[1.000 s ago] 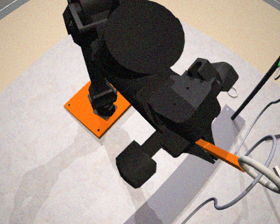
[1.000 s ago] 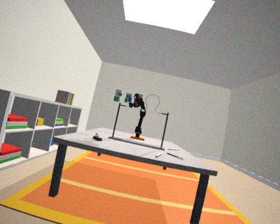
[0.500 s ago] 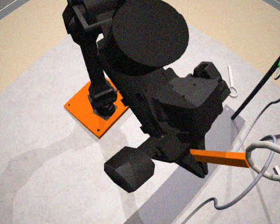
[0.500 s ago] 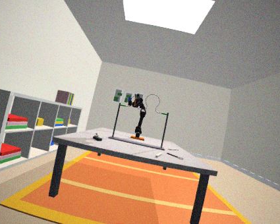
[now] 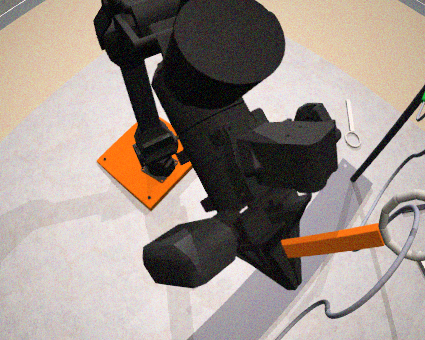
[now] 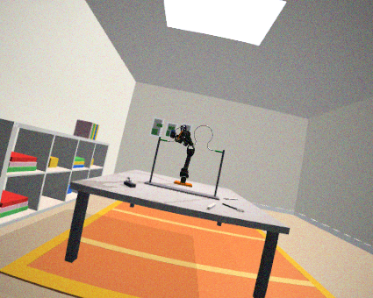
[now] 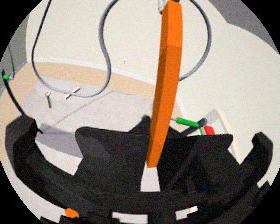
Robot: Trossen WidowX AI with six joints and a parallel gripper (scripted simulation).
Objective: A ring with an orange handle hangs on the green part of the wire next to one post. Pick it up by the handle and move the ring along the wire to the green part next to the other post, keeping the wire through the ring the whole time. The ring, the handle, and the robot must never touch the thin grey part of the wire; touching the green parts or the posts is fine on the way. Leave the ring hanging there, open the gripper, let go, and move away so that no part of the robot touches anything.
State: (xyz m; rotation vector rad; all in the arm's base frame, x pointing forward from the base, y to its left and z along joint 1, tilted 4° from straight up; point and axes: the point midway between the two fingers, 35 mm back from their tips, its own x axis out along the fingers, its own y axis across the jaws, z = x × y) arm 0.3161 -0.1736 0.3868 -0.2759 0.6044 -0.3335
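Now: the ring tool with orange handle 9 cm above my gripper tip, 3 cm to the left of it and 1 cm ahead of it. From my gripper tip the other things lie so: ring tool 58 cm to the left, 41 cm below, 5 cm ahead; then white block 42 cm ahead, 40 cm below, 29 cm to the left.
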